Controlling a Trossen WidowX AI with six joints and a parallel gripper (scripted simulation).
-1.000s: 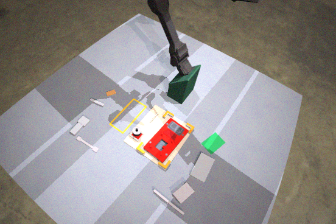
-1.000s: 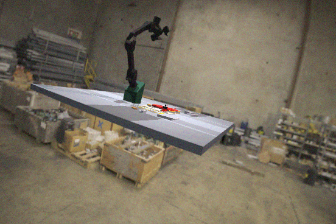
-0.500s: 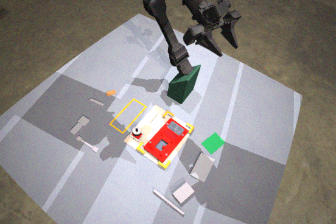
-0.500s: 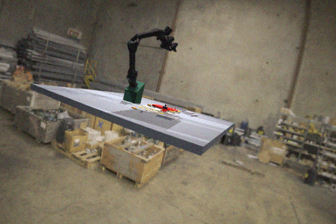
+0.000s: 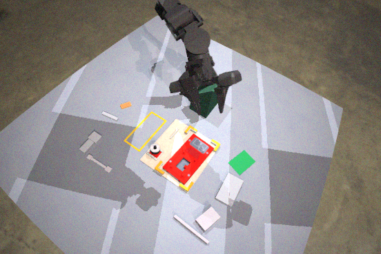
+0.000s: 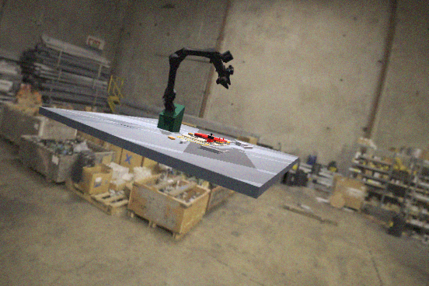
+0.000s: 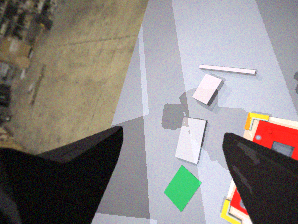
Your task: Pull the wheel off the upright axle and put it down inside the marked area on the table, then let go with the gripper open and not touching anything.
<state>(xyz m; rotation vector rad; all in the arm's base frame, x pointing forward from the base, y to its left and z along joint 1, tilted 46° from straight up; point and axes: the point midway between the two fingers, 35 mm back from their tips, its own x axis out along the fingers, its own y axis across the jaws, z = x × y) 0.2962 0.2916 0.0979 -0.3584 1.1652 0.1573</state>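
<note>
Right now my gripper tip is 40 mm short of the black-and-white wheel, 160 mm to the left of it and 340 mm above it.
</note>
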